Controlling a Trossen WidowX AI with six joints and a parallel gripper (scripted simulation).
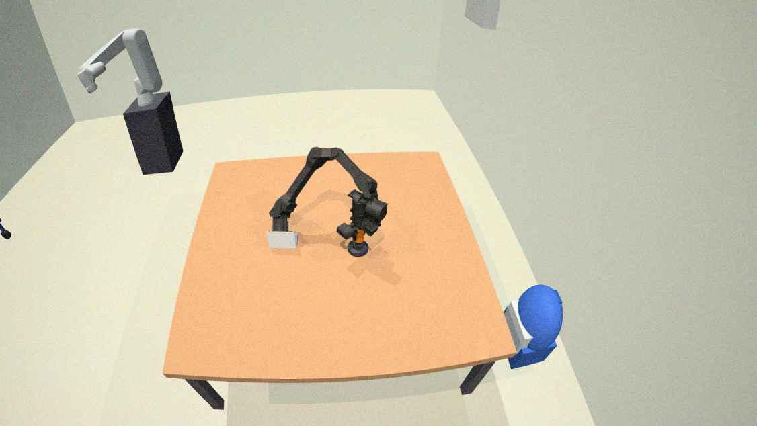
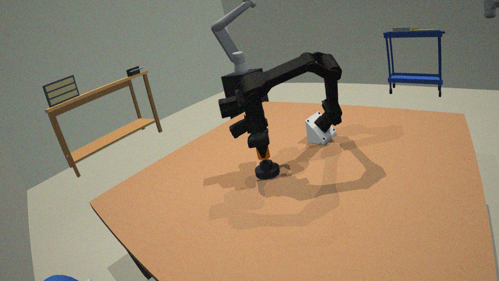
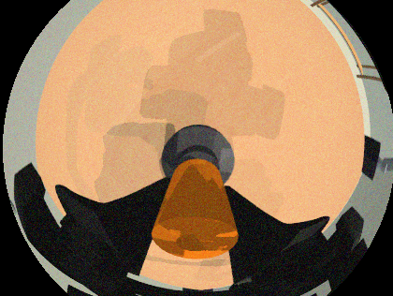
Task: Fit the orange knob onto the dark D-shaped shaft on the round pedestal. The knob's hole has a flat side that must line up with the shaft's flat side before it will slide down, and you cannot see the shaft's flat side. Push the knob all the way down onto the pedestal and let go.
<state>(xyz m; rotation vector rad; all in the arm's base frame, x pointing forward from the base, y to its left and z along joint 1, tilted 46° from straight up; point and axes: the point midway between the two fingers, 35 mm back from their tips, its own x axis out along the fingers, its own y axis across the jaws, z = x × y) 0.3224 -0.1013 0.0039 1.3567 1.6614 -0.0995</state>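
Right now the orange knob is 20 mm above my gripper tip. The rest, counted from my gripper tip: dark round pedestal 40 mm below.
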